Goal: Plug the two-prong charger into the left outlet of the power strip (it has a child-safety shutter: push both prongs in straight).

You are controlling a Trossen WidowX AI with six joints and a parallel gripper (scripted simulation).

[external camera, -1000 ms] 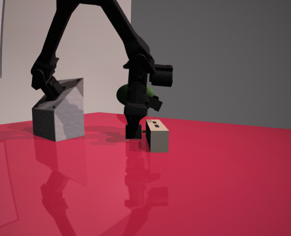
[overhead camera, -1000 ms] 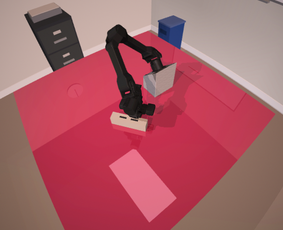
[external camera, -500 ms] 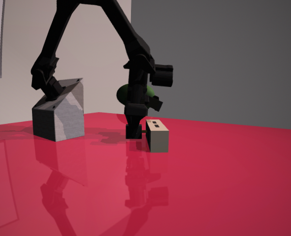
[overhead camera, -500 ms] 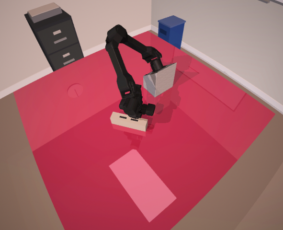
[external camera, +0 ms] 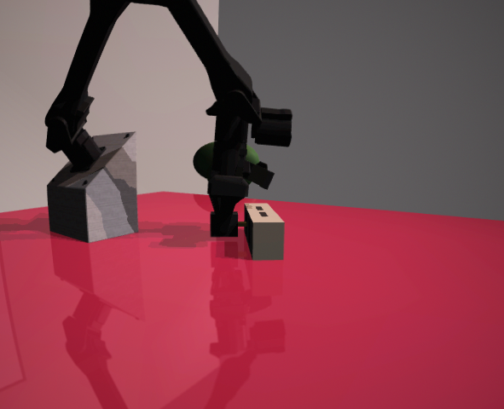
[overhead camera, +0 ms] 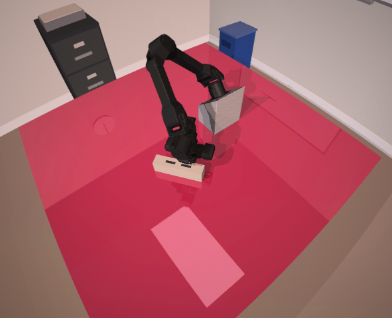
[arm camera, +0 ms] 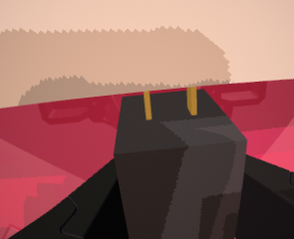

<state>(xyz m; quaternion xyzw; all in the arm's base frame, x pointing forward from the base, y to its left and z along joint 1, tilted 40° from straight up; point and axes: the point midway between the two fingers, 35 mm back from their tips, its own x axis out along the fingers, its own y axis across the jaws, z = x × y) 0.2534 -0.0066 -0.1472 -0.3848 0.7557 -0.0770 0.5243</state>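
The charger lies 10 mm to the left of my gripper tip, 10 mm ahead of it and 10 mm above it.
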